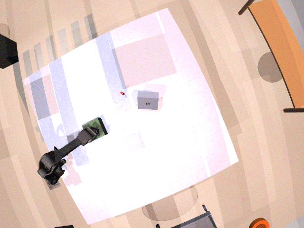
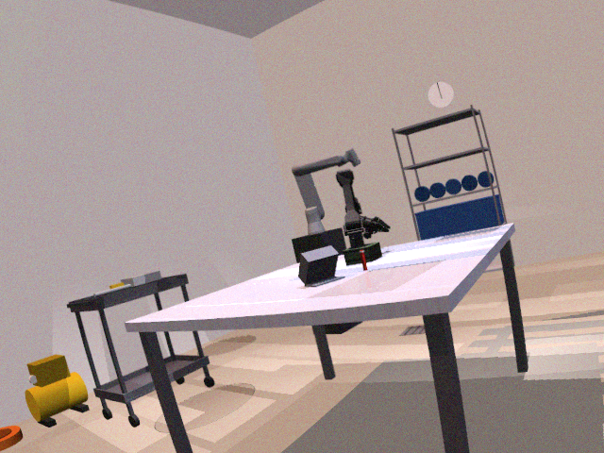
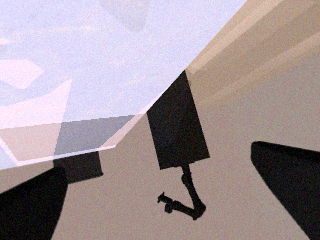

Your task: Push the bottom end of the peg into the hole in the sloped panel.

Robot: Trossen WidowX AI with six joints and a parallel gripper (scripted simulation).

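The red peg lies 61 cm ahead of my gripper tip, 23 cm to the left of it and 4 cm below it. Round my gripper tip: panel: 76 cm ahead, 14 cm to the left, 3 cm below.
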